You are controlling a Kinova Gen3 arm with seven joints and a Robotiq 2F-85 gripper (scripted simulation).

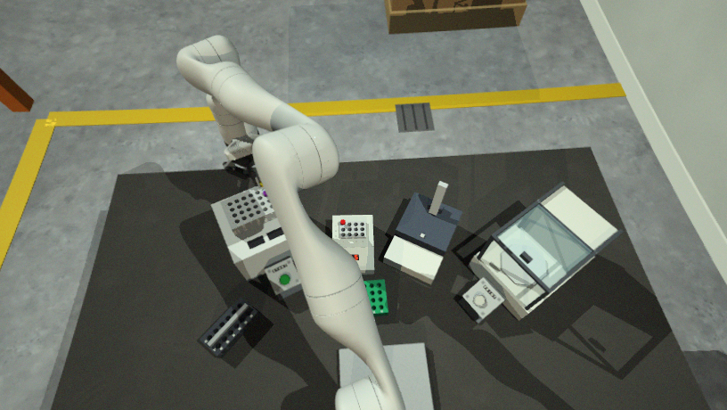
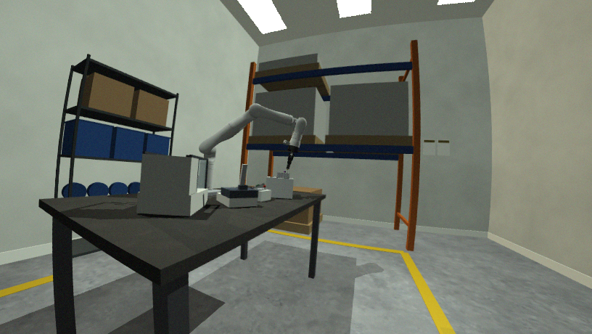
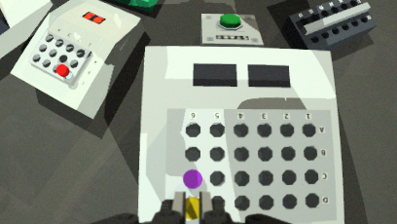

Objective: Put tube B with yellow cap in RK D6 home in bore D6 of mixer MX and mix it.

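Now: hand 4 cm above the tube B. The rest, counted from my hand: blue-capped tube (26 cm behind, 19 cm to the right, 19 cm below); then dry block DB (21 cm to the right, 18 cm below, 12 cm behind); then green start key (21 cm behind, 15 cm below, 3 cm to the right).
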